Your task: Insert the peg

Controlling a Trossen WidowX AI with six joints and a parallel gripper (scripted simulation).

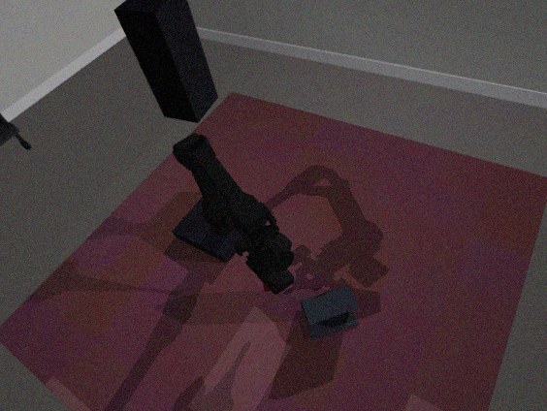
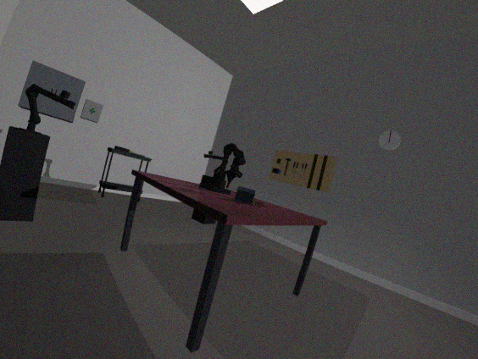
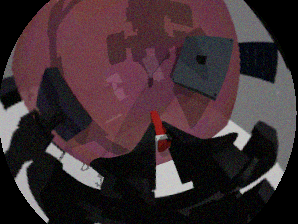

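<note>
The sloped grey panel is 160 mm ahead of my gripper tip, 20 mm to the left of it and 60 mm below it. Round my gripper tip: red peg (20 mm above).
</note>
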